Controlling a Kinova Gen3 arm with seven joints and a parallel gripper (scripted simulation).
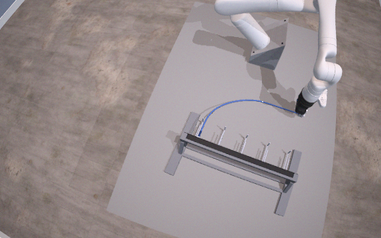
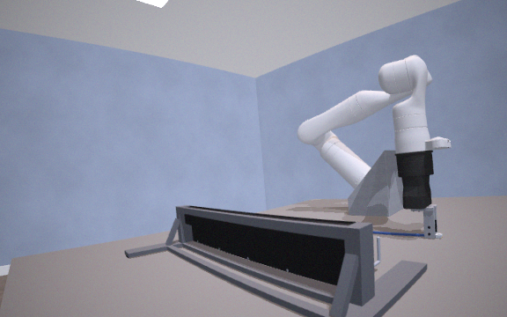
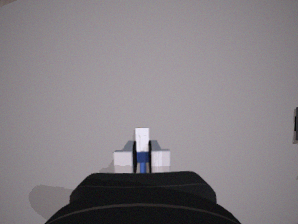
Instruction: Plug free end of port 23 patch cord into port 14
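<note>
My hand is 10 mm to the right of the plug and 10 mm above it.
</note>
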